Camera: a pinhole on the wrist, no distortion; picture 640 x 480 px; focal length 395.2 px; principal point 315.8 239.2 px. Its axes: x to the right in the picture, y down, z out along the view. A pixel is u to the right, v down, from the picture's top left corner.
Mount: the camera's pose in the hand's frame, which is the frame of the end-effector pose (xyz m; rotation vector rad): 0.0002 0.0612 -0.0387 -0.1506 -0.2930 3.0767
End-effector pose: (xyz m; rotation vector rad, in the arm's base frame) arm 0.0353 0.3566 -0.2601 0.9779 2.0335 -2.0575
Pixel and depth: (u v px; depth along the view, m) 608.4 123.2 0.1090
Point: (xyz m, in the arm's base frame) 0.1189 0.2537 -0.2888
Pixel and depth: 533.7 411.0 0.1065
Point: 0.0719 0.2835 -0.2295
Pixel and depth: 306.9 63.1 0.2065
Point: 0.0326 0.1722 -0.3681
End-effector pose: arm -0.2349 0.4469 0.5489 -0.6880 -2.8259 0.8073
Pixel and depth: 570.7 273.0 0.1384
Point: -0.1524 0.3810 0.4612
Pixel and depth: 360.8 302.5 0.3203
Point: -0.2524 0.2565 0.3519
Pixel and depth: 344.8 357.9 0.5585
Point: -0.3348 0.0231 0.2569
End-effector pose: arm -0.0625 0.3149 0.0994 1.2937 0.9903 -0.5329
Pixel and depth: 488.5 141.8 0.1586
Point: -0.0096 0.2049 0.2056
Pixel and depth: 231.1 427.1 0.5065
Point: -0.1325 -0.1421 -0.1035
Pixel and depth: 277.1 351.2 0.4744
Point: -0.0735 -0.1093 0.0045
